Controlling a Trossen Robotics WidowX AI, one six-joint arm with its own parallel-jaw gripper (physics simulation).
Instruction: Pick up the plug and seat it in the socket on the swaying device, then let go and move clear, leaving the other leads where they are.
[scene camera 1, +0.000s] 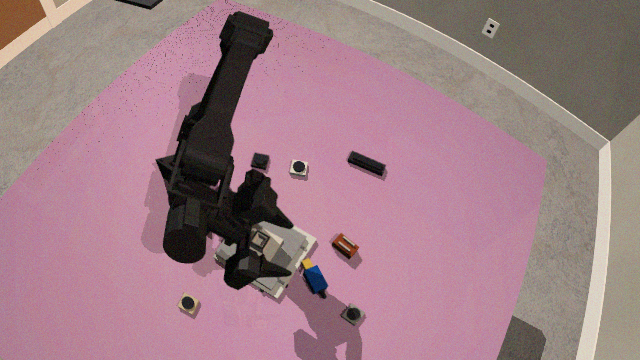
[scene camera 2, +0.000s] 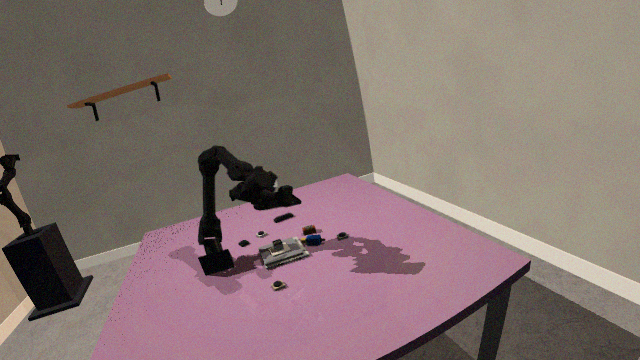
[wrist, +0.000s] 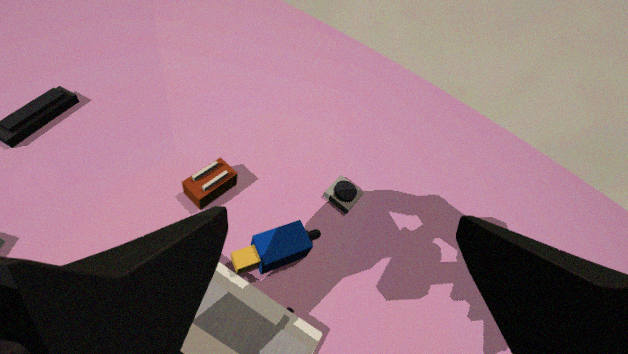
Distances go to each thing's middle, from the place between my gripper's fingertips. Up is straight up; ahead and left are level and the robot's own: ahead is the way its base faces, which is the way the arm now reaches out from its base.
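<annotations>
Counted from my hand: device (scene camera 1: 284, 247), 16 cm below, 4 cm to the left, 7 cm behind; blue plug (wrist: 269, 250), 17 cm below, 3 cm to the left, 5 cm ahead; orange-brown lead (wrist: 205, 186), 18 cm below, 8 cm ahead, 12 cm to the left; grey piece (wrist: 342, 193), 18 cm below, 1 cm to the right, 16 cm ahead.
</annotations>
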